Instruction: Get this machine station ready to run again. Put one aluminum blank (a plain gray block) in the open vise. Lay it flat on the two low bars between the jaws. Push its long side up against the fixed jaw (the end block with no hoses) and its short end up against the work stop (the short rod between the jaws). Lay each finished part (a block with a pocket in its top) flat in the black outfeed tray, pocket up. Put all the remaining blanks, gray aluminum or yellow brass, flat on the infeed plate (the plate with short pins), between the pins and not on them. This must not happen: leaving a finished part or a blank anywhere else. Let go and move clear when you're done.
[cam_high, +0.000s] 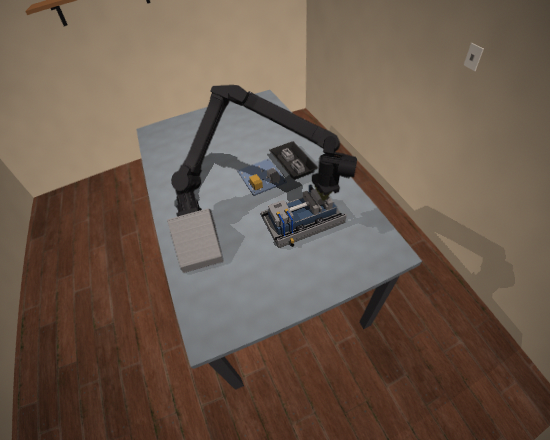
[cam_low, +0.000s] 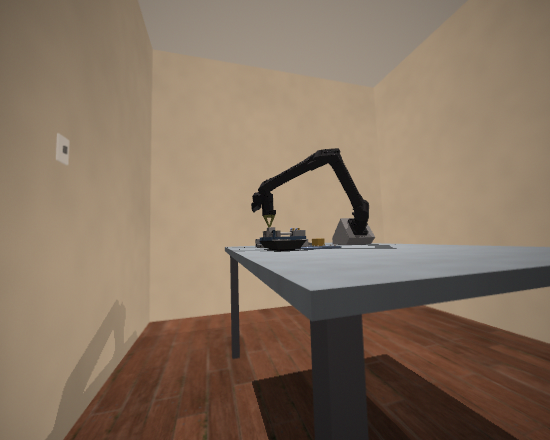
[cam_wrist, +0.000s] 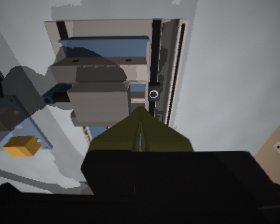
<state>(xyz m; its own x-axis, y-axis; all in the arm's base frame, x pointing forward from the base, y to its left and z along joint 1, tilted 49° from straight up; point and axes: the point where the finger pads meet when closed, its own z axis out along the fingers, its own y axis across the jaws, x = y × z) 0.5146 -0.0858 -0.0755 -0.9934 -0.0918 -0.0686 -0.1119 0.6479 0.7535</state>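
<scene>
My gripper is now 7 cm past the blue vise base, 3 cm to the right of it and 9 cm above it. The rest, counted from my hand: yellow brass blank 21 cm behind, 28 cm to the left, 10 cm below.
</scene>
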